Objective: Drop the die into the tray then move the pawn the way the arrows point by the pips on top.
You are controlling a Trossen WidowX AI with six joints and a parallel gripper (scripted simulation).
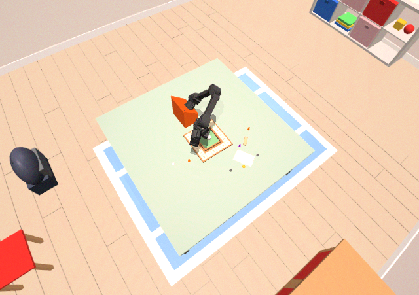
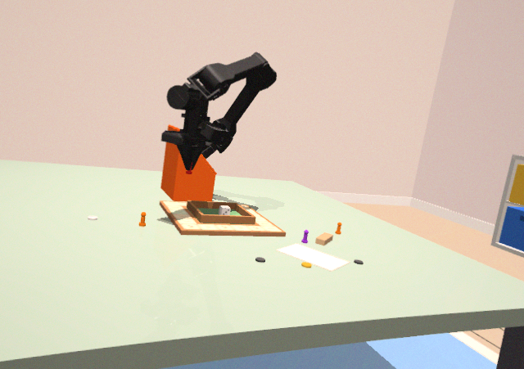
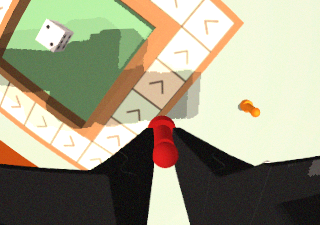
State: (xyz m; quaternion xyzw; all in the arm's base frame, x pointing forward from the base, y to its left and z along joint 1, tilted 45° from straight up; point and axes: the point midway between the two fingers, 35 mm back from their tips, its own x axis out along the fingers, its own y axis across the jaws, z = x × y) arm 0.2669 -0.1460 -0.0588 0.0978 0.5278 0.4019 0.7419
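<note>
Right now my gripper tip is 130 mm to the right of the white die and 110 mm above it. From my gripper tip the other things lie so: red pawn 10 mm above; purple pawn 210 mm ahead, 260 mm to the left, 120 mm below; green tray floor 110 mm to the left, 130 mm below.
</note>
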